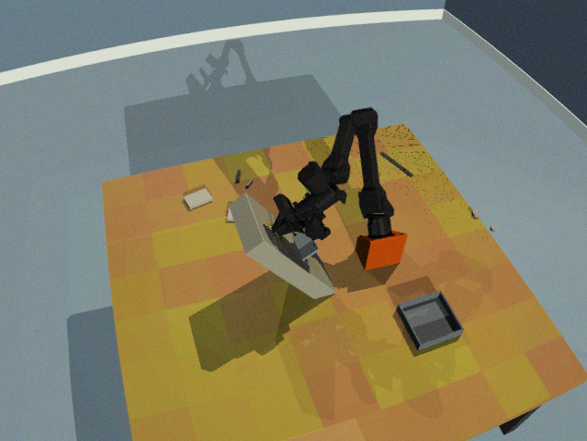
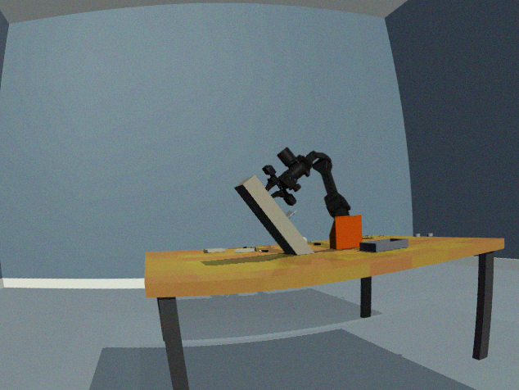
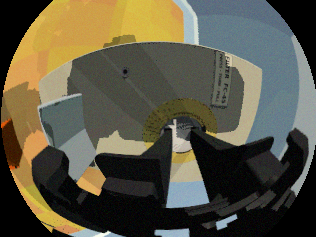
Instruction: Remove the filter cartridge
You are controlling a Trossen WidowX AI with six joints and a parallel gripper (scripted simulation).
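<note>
My gripper tip is 9 cm past the small grey bracket and 9 cm above it. The rest, counted from my gripper tip: dark grey tray 39 cm behind, 30 cm to the left, 22 cm below; then beige service panel 8 cm below, 4 cm behind; then white round filter cartridge 1 cm below, 1 cm ahead.
</note>
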